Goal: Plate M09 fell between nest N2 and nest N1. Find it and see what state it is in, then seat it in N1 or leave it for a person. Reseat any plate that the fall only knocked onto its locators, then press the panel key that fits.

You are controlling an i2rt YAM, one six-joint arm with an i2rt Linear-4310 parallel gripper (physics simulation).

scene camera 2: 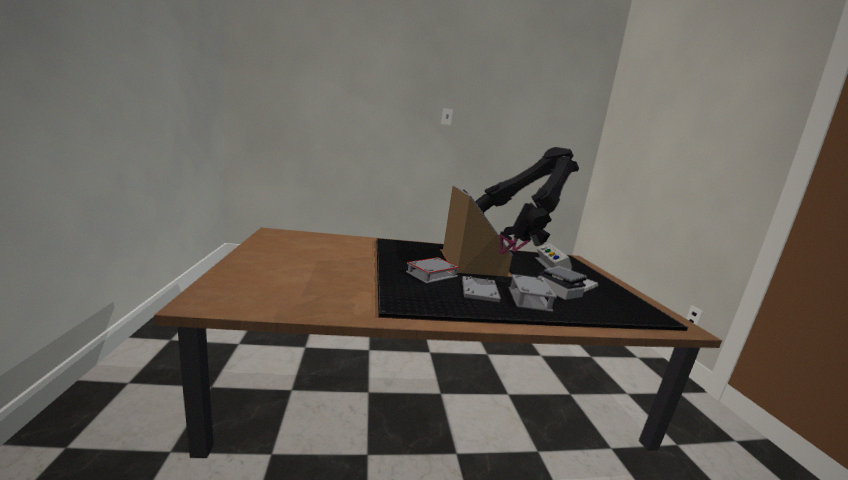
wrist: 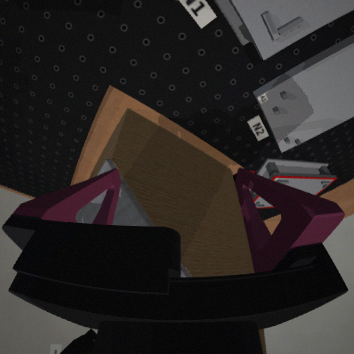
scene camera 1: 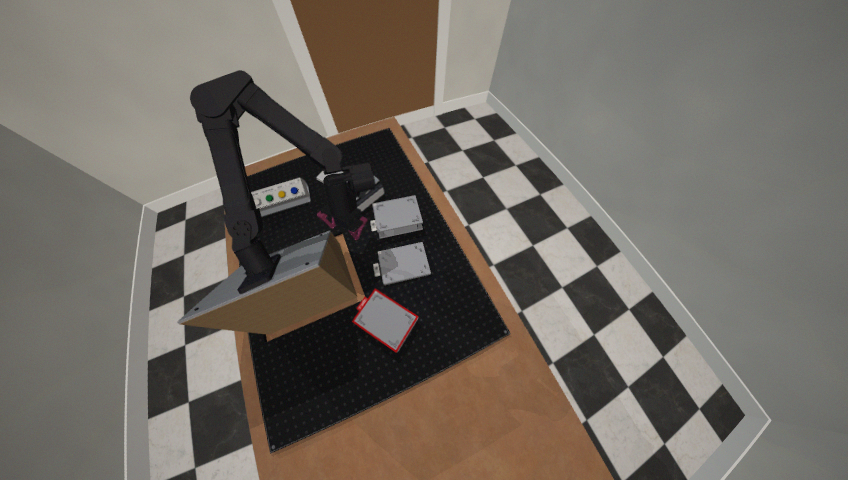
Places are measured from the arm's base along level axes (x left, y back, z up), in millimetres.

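Pixels of known places: gripper, fingertip midpoint: [scene camera 2: 507,252] [wrist: 177,174] [scene camera 1: 345,233]; arm's base, link origin: [scene camera 2: 475,209] [scene camera 1: 263,272].
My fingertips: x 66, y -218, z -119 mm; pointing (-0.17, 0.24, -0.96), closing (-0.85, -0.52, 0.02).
Note:
For each thing: its top centre in the pictures, then the offset to it from my fingertips.
- Nest N1, top centre: [scene camera 1: 397,211] [scene camera 2: 533,283] dx +12, dy -192, dz -47 mm
- Nest N2, top centre: [wrist: 329,105] [scene camera 1: 403,261] [scene camera 2: 480,283] dx -151, dy -124, dz -84 mm
- key panel, top centre: [scene camera 1: 272,188] [scene camera 2: 555,249] dx +349, dy +172, dz -25 mm
- red-rimmed platform, top centre: [wrist: 292,196] [scene camera 1: 384,318] [scene camera 2: 433,263] dx -289, dy +18, dz -63 mm
My gripper [scene camera 1: 343,228] [scene camera 2: 509,246] [wrist: 177,174] is open and empty, above the mat beside the wooden pedestal. Nest N1 [scene camera 1: 397,212] [scene camera 2: 533,285] [wrist: 305,20] is a grey platform on posts with L-shaped corner locators. Nest N2 [scene camera 1: 404,261] [scene camera 2: 480,287] [wrist: 330,95] is lower, with small corner pegs and an A1 tag. No plate lies visibly on the mat between them. I cannot identify plate M09 in these views. The key panel [scene camera 1: 279,197] [scene camera 2: 553,255] has green, yellow and blue keys, and a pale one partly behind the arm.
A red-rimmed platform [scene camera 1: 385,321] [scene camera 2: 432,265] [wrist: 300,186] stands turned beyond N2. The wooden pedestal [scene camera 1: 297,297] [scene camera 2: 476,240] [wrist: 170,175] carries the arm. A grey block with a dark top [scene camera 1: 371,195] [scene camera 2: 565,276] stands beside N1, partly behind the wrist in scene camera 1.

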